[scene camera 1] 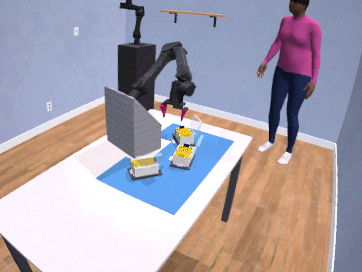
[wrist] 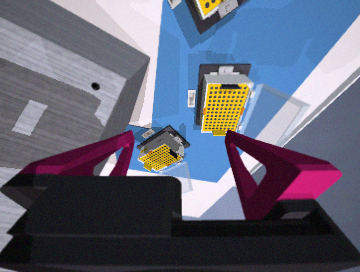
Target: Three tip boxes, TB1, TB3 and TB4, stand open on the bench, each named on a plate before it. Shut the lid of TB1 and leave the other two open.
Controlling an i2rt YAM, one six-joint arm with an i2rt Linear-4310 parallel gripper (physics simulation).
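Frame: origin at the arm's base, x ahead, y left, z up, level; metres.
Seen in the pictures: gripper, fingertip midpoint: [scene camera 1: 172, 119] [wrist: 179, 135]; arm's base, link origin: [scene camera 1: 129, 102].
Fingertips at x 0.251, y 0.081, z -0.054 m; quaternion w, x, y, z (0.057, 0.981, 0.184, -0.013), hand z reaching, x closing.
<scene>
Pixels of each thing's top centre, then the offset from my fingertips to it. "spot": a spot on its surface instead. Level surfaces: height alone.
- middle box's clear lid, top centre: [wrist: 278, 143] [scene camera 1: 197, 137] dx +0.164, dy +0.003, dz -0.051 m
- front-left box's lid, surface spot: [scene camera 1: 158, 157] spot: dx +0.116, dy -0.246, dz -0.073 m
- blue mat, surface height: dz -0.204 m
- white table, surface height: dz -0.207 m
Three white tip boxes with yellow racks stand on dark bases: a back one [scene camera 1: 184, 136] [wrist: 160, 157], a middle one [scene camera 1: 182, 158] [wrist: 225, 107] and a front-left one [scene camera 1: 145, 169] [wrist: 207, 6], cut off in the wrist view. The back box's clear lid [scene camera 1: 198, 123] [wrist: 183, 176] and the middle box's clear lid [scene camera 1: 197, 143] [wrist: 280, 110] stand open. The front-left box's lid [scene camera 1: 158, 157] shows faintly, raised. The small name plates [wrist: 192, 98] [wrist: 148, 133] are too small to read. My gripper [scene camera 1: 173, 119] [wrist: 179, 135] is open and empty, above and slightly left of the back box, touching nothing.
A tall grey block with a sloping side [scene camera 1: 131, 125] [wrist: 65, 75] stands left of the boxes, close to the arm. The boxes stand on a blue mat [scene camera 1: 212, 147] [wrist: 175, 75] on the white table [scene camera 1: 65, 210]. A person [scene camera 1: 299, 50] stands beyond the table.
</scene>
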